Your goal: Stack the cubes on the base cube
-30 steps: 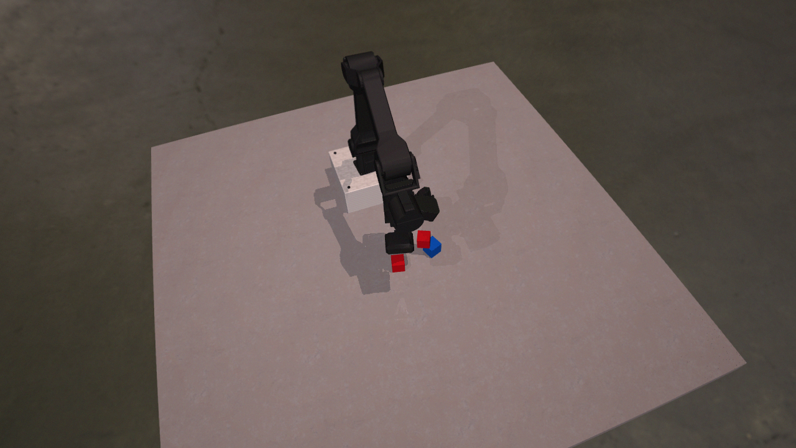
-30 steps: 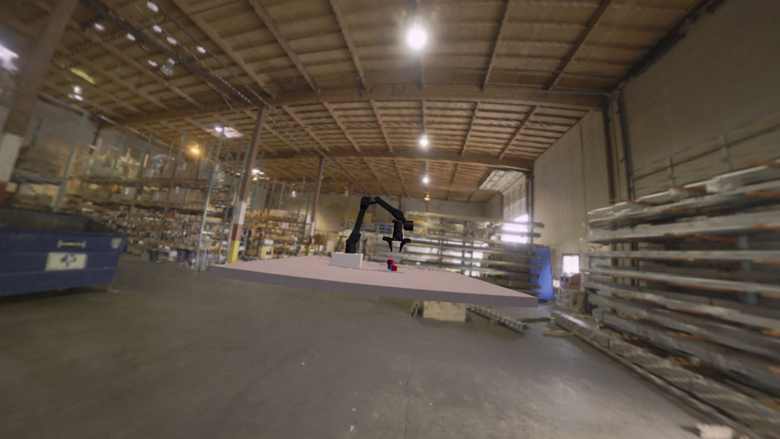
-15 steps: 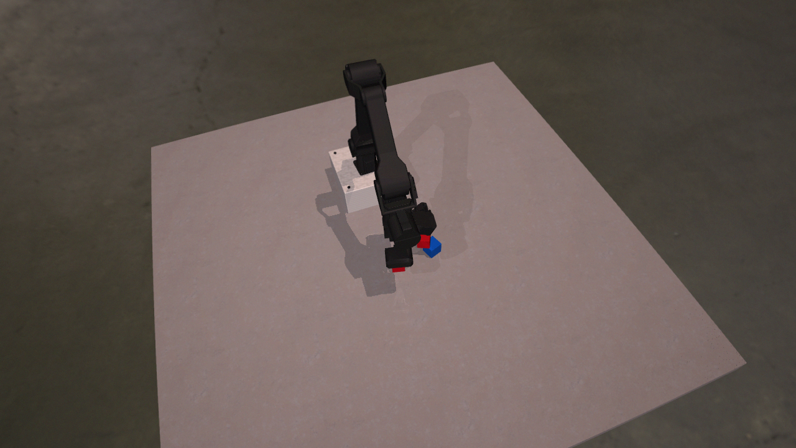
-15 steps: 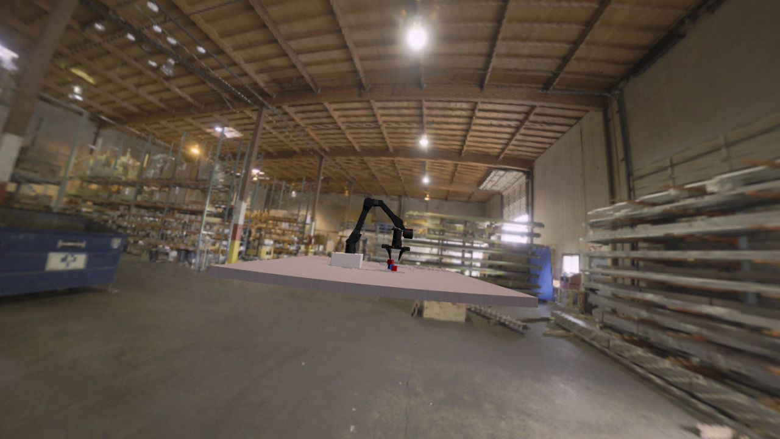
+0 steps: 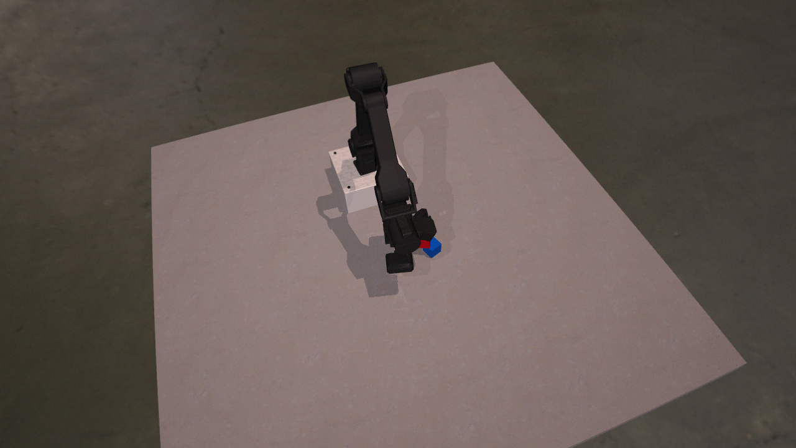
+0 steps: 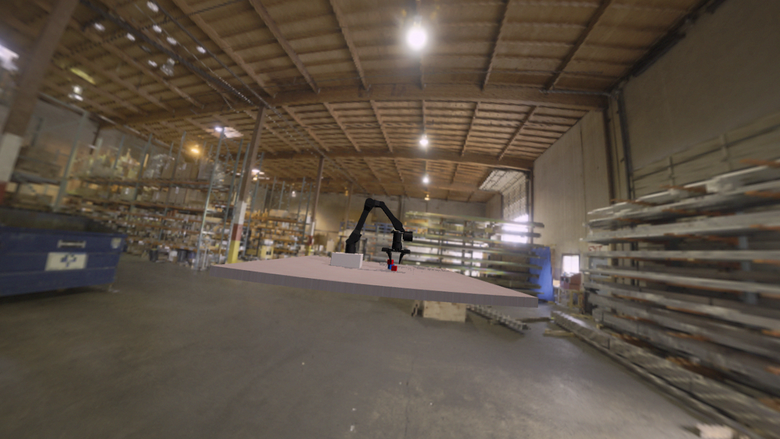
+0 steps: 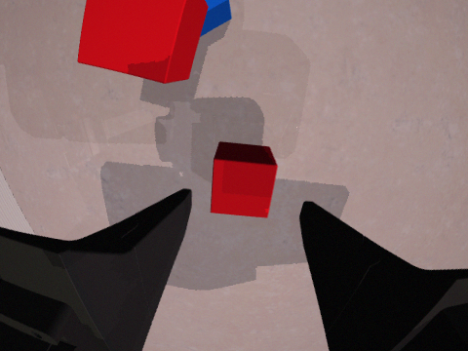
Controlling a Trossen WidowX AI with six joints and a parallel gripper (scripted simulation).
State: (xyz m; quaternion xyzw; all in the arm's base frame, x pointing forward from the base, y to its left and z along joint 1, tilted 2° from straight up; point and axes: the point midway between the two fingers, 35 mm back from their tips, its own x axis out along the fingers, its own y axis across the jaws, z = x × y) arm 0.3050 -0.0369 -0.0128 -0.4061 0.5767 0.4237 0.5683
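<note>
Now: gripper tip 80 mm to the right of the red cube and 20 mm past it. The rest, counted from my gripper tip: blue cube 100 mm to the left, 30 mm below, 10 mm behind.
</note>
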